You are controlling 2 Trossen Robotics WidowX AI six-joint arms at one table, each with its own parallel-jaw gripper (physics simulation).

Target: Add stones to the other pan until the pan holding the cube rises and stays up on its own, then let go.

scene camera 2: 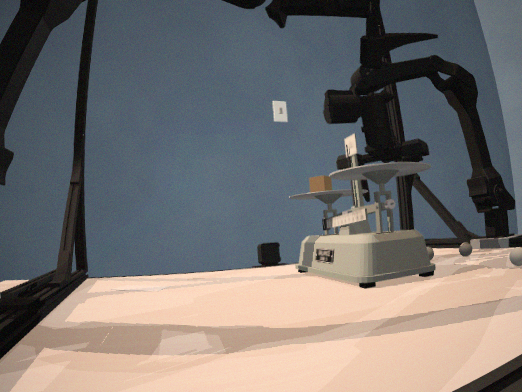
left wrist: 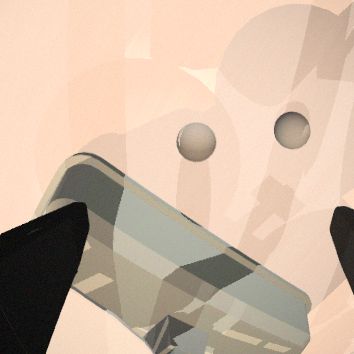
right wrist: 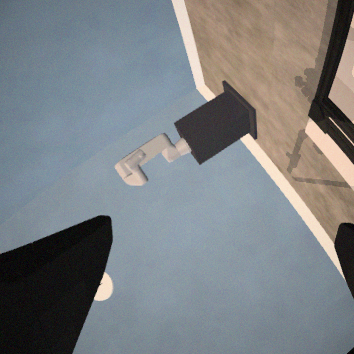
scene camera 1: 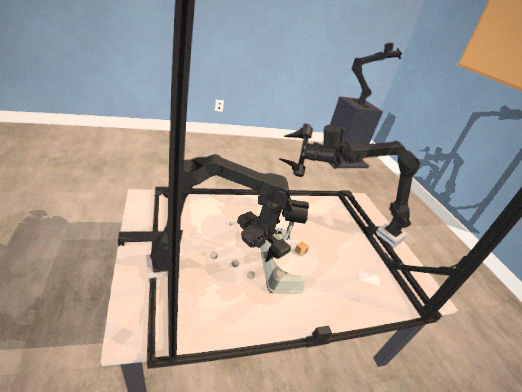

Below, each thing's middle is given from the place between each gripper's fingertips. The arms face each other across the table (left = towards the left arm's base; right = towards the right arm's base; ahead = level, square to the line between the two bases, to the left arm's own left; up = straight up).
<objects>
The balance scale (scene camera 2: 356, 254) is 130 mm to the right of my left hand, 40 mm ahead of it and 10 mm below it.
Right now my right hand is 26 cm past the balance scale, 2 cm to the right of it and 23 cm above it.
</objects>
